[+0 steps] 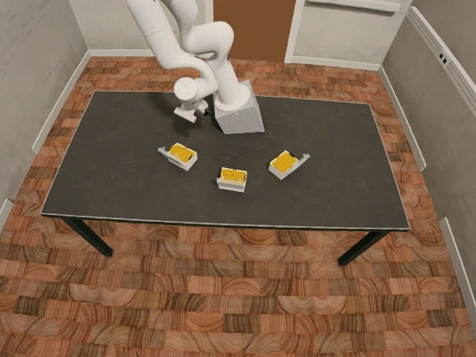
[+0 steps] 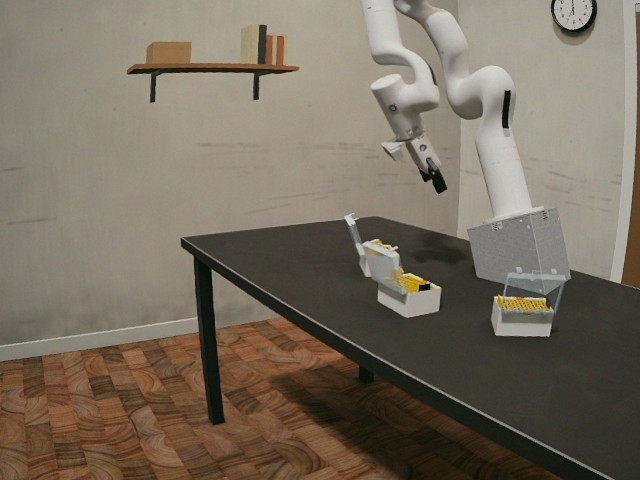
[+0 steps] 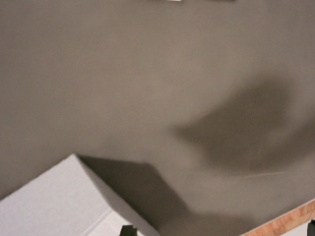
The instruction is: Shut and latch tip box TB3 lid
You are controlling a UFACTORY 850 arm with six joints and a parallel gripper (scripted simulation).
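Right now the label is 6 cm ahead of my hand, 6 cm to the right of it and 24 cm below it. Also, from my hand: box lid 32 cm ahead, 13 cm to the left, 14 cm below; tip box 27 cm ahead, 15 cm to the left, 18 cm below.
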